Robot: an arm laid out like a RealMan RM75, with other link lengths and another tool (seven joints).
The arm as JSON. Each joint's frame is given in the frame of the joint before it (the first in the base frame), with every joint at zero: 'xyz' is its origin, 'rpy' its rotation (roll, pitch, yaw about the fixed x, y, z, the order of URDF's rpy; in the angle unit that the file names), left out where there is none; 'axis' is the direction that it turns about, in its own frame. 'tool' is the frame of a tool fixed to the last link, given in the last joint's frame.
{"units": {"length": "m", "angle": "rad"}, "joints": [
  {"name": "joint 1", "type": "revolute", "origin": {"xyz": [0.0, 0.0, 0.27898]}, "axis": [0.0, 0.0, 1.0]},
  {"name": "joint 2", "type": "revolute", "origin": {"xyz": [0.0, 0.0, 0.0]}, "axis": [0.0, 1.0, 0.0]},
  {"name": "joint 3", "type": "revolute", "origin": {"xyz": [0.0, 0.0, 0.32]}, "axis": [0.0, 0.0, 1.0]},
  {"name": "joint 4", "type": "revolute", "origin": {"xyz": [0.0, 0.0, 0.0]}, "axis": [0.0, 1.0, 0.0]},
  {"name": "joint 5", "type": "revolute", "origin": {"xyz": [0.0, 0.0, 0.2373]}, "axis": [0.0, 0.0, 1.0]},
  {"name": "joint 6", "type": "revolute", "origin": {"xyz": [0.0, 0.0, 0.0]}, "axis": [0.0, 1.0, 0.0]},
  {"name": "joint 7", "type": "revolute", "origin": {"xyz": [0.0, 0.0, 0.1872]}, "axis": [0.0, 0.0, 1.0]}
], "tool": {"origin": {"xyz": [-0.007, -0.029, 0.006], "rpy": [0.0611, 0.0, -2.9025]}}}
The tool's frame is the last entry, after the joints.
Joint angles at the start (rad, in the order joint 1, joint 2, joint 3, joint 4, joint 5, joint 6, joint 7):
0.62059, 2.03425, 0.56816, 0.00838, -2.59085, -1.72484, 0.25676
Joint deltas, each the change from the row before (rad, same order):
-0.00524, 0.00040, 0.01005, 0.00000, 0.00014, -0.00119, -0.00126
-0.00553, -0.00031, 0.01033, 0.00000, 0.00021, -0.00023, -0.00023
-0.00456, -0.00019, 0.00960, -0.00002, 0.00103, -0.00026, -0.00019
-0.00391, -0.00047, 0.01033, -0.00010, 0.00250, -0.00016, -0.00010
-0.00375, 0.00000, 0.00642, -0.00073, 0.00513, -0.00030, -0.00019
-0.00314, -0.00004, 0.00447, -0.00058, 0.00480, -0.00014, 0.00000
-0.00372, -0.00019, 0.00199, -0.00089, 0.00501, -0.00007, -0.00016
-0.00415, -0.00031, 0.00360, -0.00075, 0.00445, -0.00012, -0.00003
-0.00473, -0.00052, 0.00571, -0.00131, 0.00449, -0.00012, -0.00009
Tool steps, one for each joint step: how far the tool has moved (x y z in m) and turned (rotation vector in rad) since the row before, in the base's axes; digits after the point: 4 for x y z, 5 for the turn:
0.0022, -0.0006, 0.0017, 0.00829, 0.00564, -0.00845
0.0027, -0.0004, 0.0019, 0.00809, 0.00518, -0.00999
0.0023, -0.0002, 0.0019, 0.00809, 0.00530, -0.00906
0.0022, 0.0002, 0.0024, 0.00983, 0.00608, -0.00955
0.0022, 0.0000, 0.0020, 0.00887, 0.00530, -0.00901
0.0018, 0.0000, 0.0016, 0.00702, 0.00423, -0.00749
0.0021, -0.0004, 0.0013, 0.00563, 0.00256, -0.00723
0.0023, -0.0004, 0.0016, 0.00636, 0.00318, -0.00804
0.0028, -0.0004, 0.0021, 0.00827, 0.00354, -0.00986

